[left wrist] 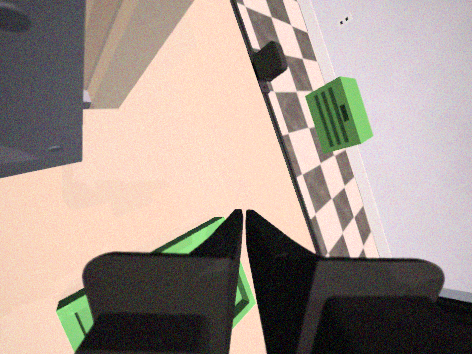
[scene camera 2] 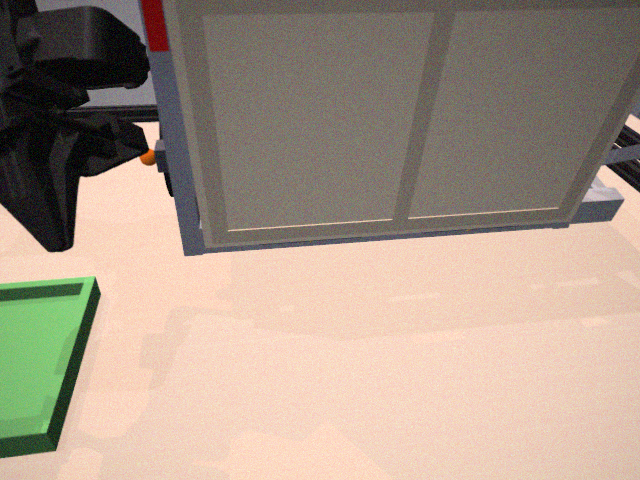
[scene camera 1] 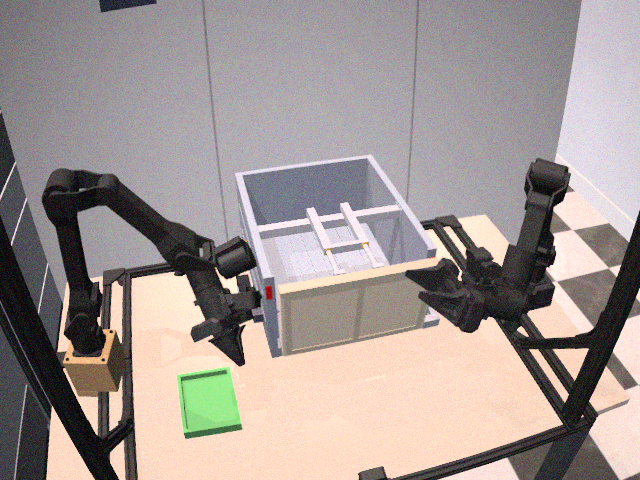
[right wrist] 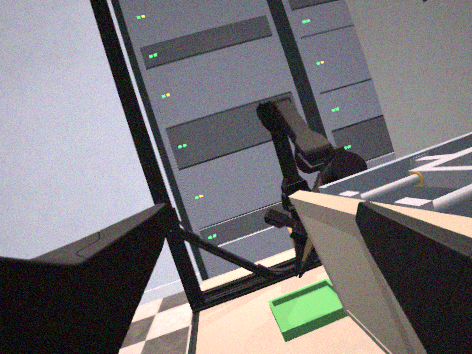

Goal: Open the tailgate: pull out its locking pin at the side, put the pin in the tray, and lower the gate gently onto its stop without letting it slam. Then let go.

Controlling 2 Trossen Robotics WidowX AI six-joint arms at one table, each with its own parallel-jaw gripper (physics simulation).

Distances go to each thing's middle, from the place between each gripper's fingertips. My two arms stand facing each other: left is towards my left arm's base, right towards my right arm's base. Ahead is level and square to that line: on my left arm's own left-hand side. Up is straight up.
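Scene:
Grey truck bed point(scene camera 1: 290, 216): 2 cm above my left hand, 26 cm ahead of it, 23 cm to the right of it.
My right hand: 180 mm above the grey truck bed, 330 mm short of it, 60 mm to the right of it.

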